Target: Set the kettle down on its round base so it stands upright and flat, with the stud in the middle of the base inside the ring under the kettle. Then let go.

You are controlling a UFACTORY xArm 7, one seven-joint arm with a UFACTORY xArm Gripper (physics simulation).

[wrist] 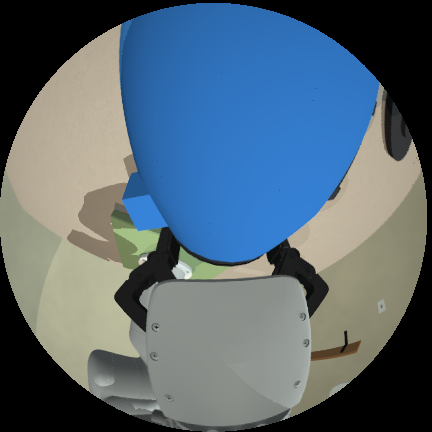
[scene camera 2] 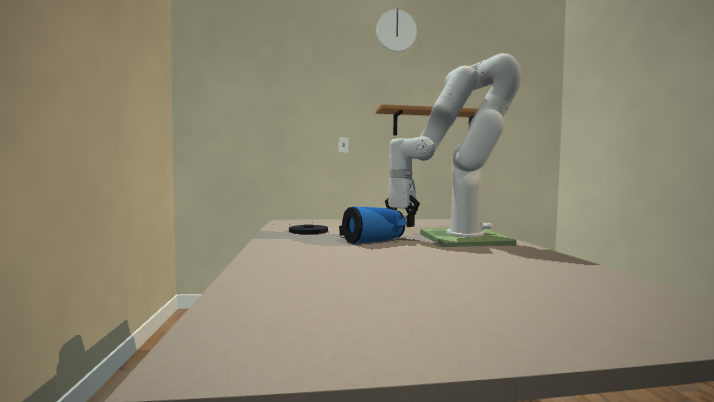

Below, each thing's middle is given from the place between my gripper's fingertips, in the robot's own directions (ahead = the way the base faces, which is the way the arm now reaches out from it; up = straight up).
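Labels:
Blue kettle [scene camera 2: 360, 224]: 10 mm to the left of my hand, 110 mm ahead of it, 10 mm above it.

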